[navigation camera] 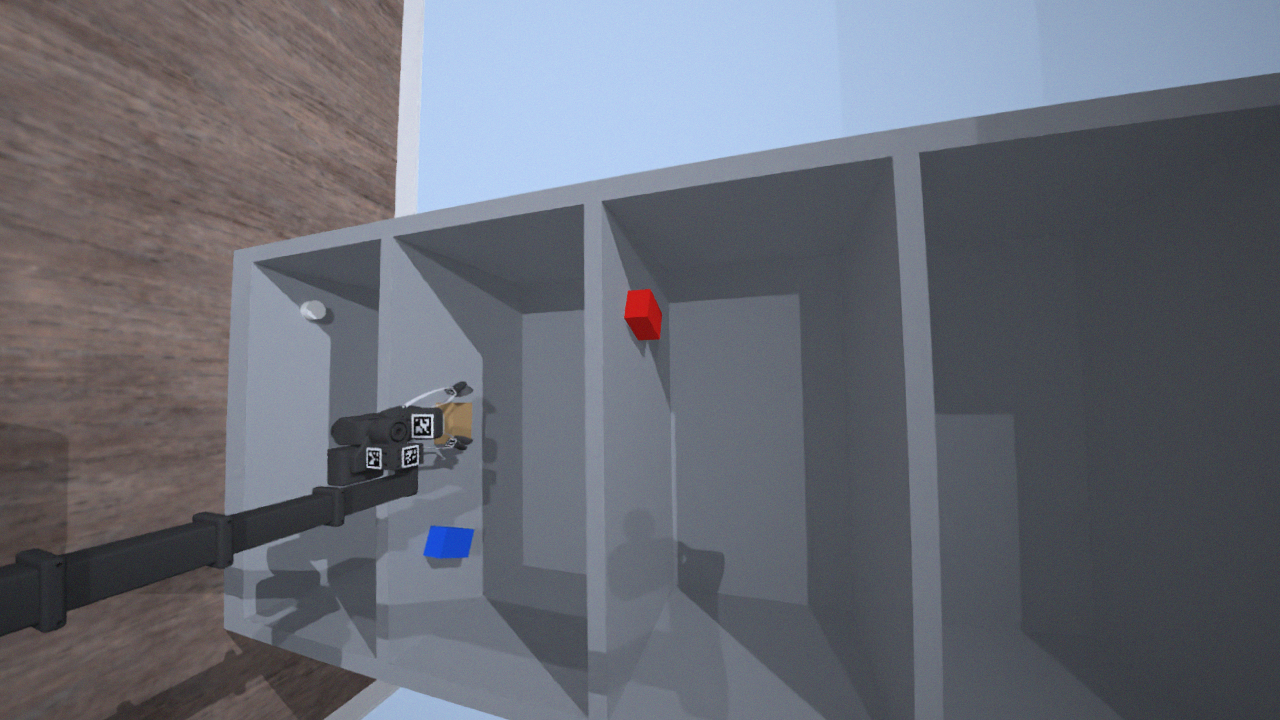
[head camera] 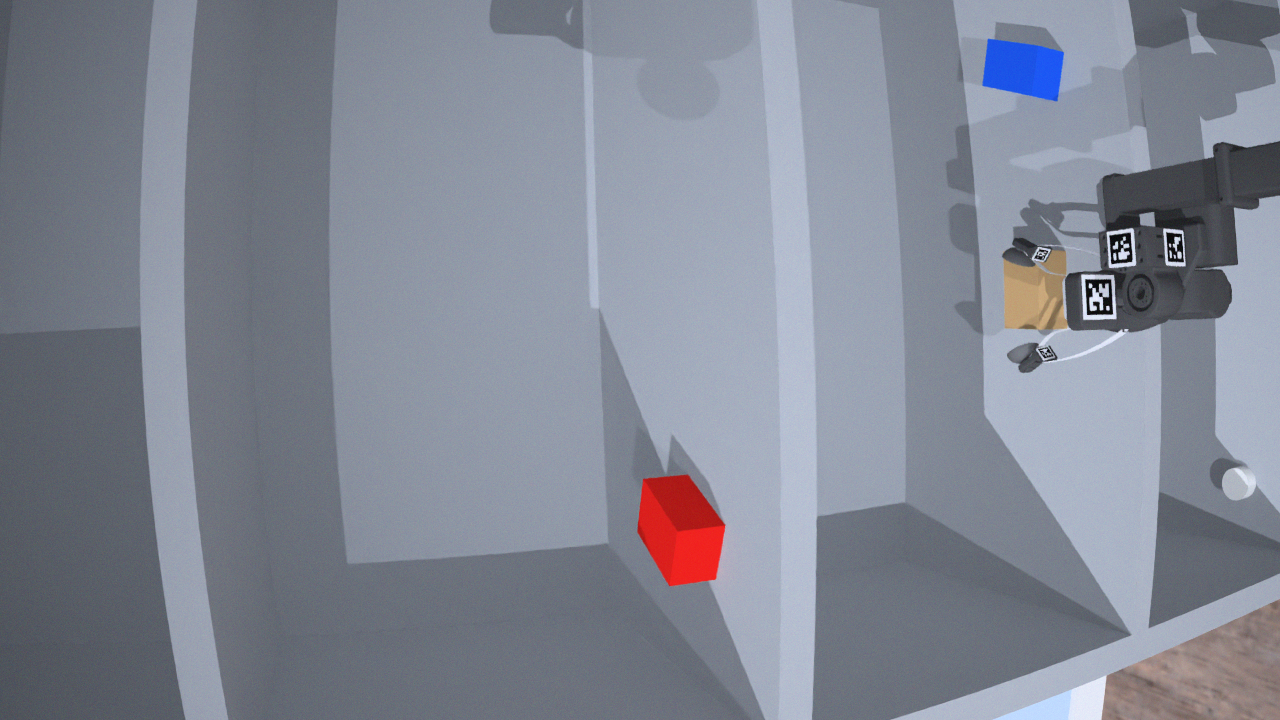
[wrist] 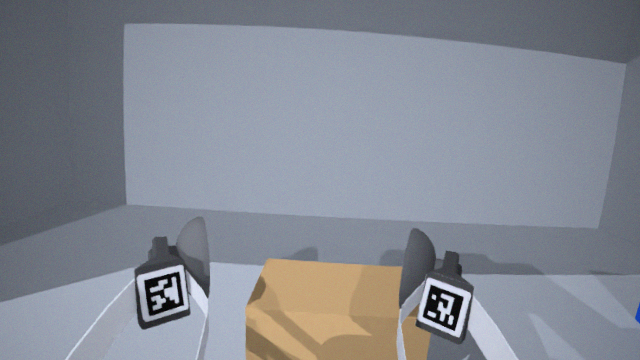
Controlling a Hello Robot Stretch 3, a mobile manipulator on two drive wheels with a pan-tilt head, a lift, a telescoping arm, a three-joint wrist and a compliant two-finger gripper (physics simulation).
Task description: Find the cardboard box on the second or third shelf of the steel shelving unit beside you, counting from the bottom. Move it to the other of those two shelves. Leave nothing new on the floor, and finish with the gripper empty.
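Frame: origin at the robot's base, x ahead, y left, z up, level; centimetres.
Seen in the pictures: gripper, between the fingertips: (navigation camera: 469,414) (head camera: 1011,305).
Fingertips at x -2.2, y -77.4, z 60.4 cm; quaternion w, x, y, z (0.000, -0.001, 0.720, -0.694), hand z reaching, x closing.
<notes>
A point is followed by its place in that frame.
The cardboard box (head camera: 1023,291) @(x -3.8, y -77.2, z 58.3 cm) (navigation camera: 458,422) @(x -3.8, y -76.3, z 58.3 cm) (wrist: 332,295) is tan and rests on the second shelf from the bottom of the steel shelving unit (head camera: 796,358) @(x 2.1, y -63.0, z 97.5 cm) (navigation camera: 594,447) @(x -5.6, y -62.9, z 97.5 cm). My gripper (head camera: 1019,306) @(x -2.2, y -77.4, z 60.4 cm) (navigation camera: 460,416) @(x -2.2, y -77.4, z 60.4 cm) (wrist: 306,251) @(x -2.2, y -77.4, z 60.4 cm) is open, with one finger on each side of the box. In the wrist view a gap shows between the left finger and the box, and the right fingertip overlaps the box's right edge; I cannot tell if it touches. The wrist hides part of the box in the head view.
A blue box (head camera: 1022,69) @(x -29.6, y -74.2, z 57.9 cm) (navigation camera: 448,541) @(x -29.1, y -73.6, z 57.9 cm) (wrist: 638,312) stands on the same shelf, to the gripper's right in the wrist view. A red box (head camera: 682,530) @(x 16.6, y -73.5, z 103.1 cm) (navigation camera: 642,314) @(x 17.1, y -73.6, z 102.6 cm) stands on the third shelf. A white cylinder (head camera: 1237,482) @(x 24.7, y -76.6, z 10.0 cm) (navigation camera: 313,310) @(x 24.8, y -76.3, z 10.0 cm) is on the bottom shelf. Boards and side walls bound each compartment.
</notes>
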